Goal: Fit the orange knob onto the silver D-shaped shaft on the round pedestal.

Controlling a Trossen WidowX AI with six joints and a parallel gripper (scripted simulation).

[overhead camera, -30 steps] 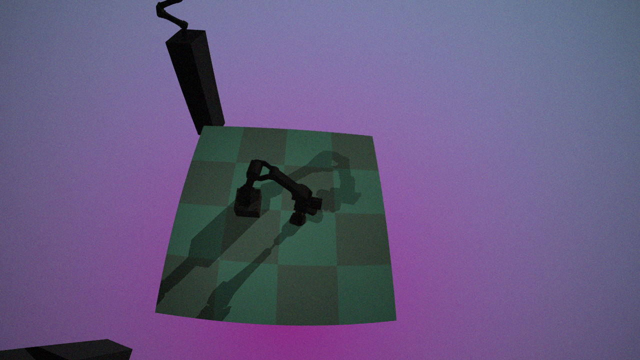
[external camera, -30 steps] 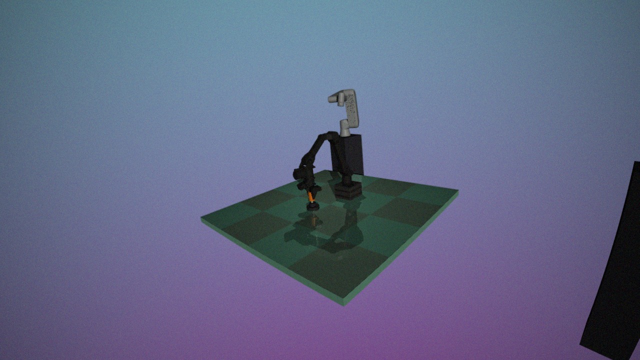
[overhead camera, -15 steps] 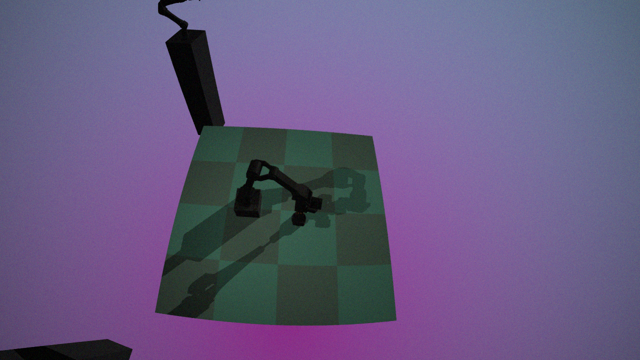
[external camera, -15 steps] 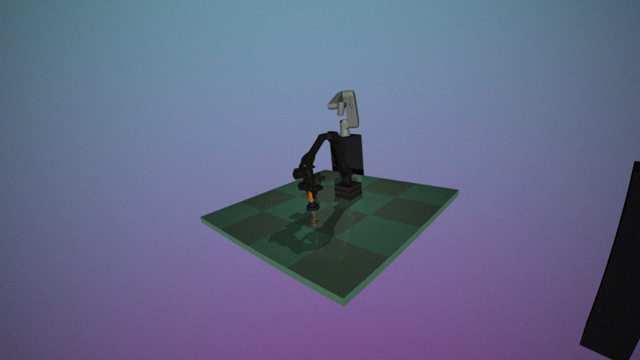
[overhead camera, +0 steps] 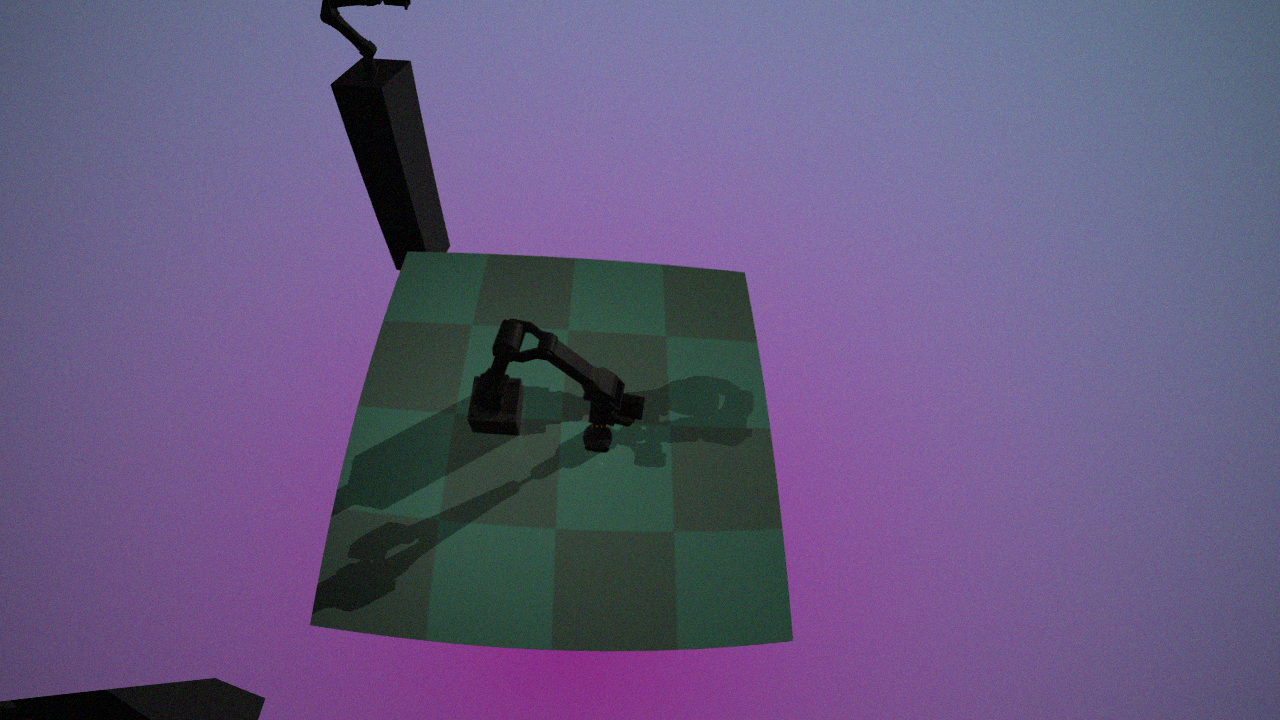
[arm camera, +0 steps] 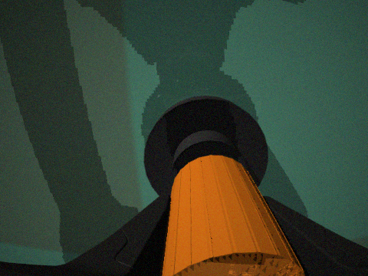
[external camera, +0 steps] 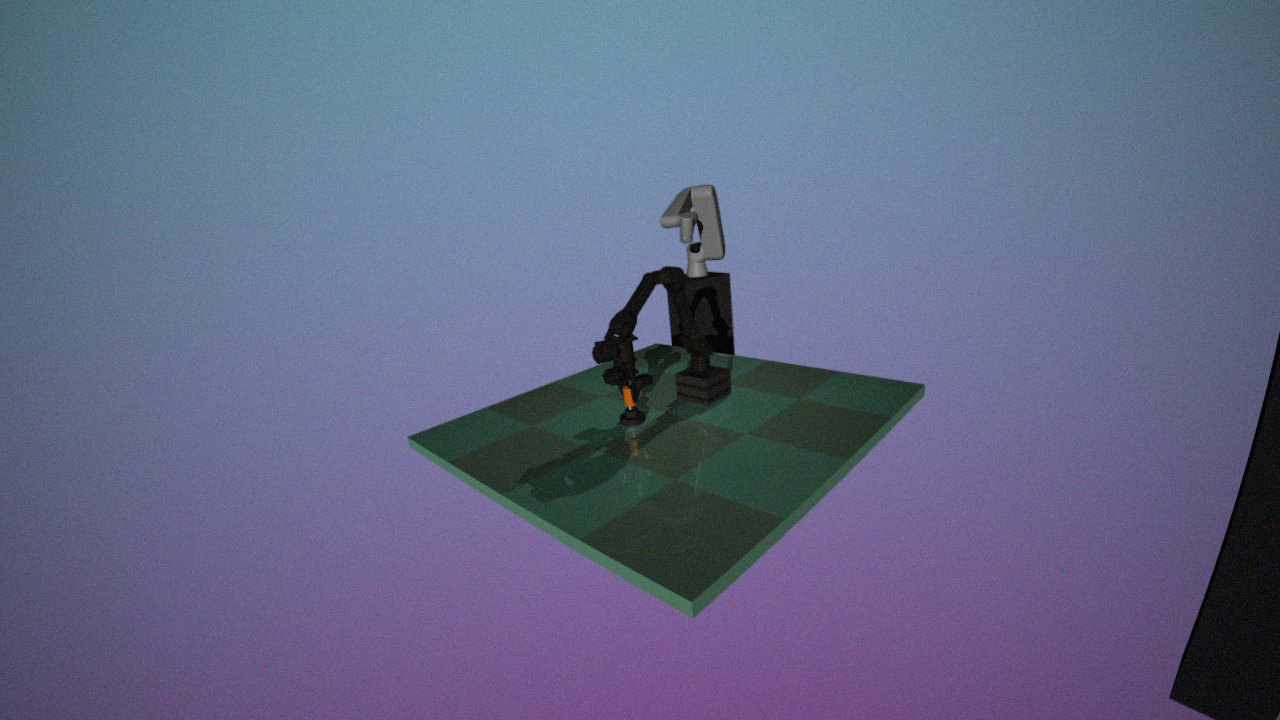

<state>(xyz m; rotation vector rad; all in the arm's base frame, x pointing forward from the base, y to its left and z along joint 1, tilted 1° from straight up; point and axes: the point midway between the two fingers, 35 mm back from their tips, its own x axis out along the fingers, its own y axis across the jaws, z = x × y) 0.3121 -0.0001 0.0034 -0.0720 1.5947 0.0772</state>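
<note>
Now: the orange knob 30 mm above my gripper tip. Round my gripper tip: round pedestal (40 mm below).
</note>
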